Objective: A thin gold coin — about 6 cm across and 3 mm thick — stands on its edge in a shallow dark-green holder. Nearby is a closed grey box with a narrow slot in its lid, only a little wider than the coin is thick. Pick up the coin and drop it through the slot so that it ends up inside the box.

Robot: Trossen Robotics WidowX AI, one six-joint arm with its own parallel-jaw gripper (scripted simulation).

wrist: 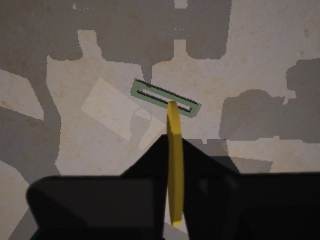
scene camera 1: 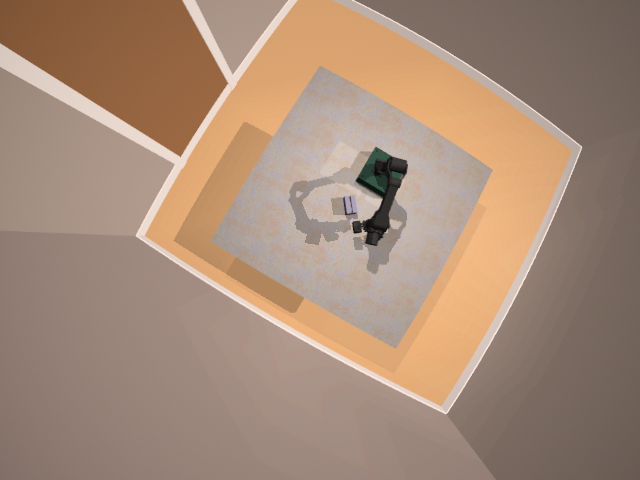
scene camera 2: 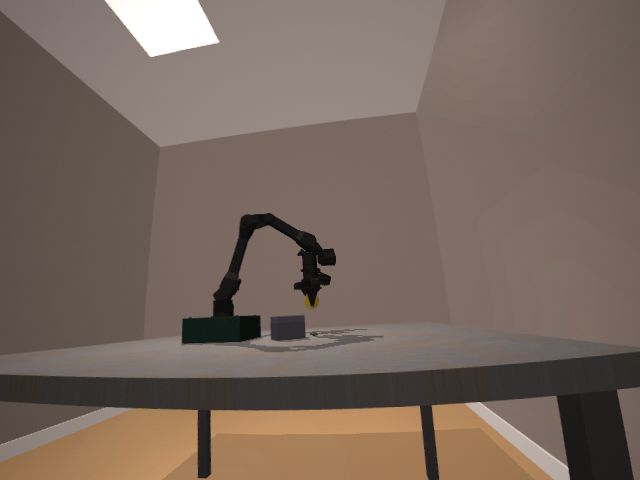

my gripper: holds a gold coin (wrist: 175, 185)
